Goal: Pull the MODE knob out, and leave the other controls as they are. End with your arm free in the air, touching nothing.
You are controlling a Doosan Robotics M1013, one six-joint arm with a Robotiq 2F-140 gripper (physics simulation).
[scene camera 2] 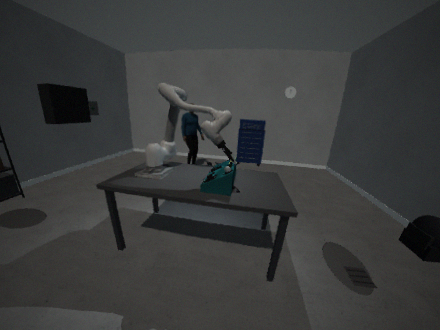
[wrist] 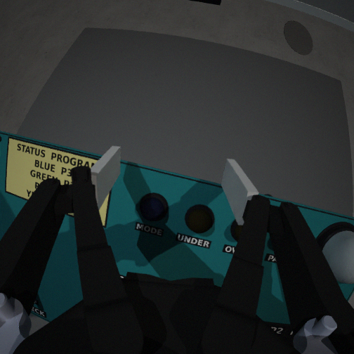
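Pixels of known places: gripper, fingertip midpoint: (scene camera 2: pixel 235 161); arm's base, link origin: (scene camera 2: pixel 155 170).
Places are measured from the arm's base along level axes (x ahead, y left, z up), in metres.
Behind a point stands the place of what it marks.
The MODE knob (wrist: pixel 153 206) is a dark blue round knob on the sloped teal control panel (scene camera 2: pixel 218 187) {x 0.646, y -0.412, z 0.031 m} (wrist: pixel 55 260), above its MODE label. In the scene view it is too small to tell apart. My gripper (scene camera 2: pixel 232 158) {x 0.797, y -0.177, z 0.176 m} (wrist: pixel 172 165) is open, its two pale finger pads standing well apart over the panel's upper edge. The knob lies between the lines of the two fingers, closer to the left one, and neither pad touches it. The dark yellowish UNDER button (wrist: pixel 199 218) sits right beside the knob, also within the finger span. How far the knob stands out is hard to tell.
Another dark button (wrist: pixel 237 231) is partly hidden by the right finger. A large pale dome (scene camera 2: pixel 228 169) {x 0.717, y -0.387, z 0.173 m} (wrist: pixel 342 255) is at the panel's right. A yellow status label (wrist: pixel 21 172) lies partly behind the left finger. The panel stands on the grey table (scene camera 2: pixel 262 189) {x 1.033, y -0.304, z -0.029 m}. A person (scene camera 2: pixel 190 127) stands behind.
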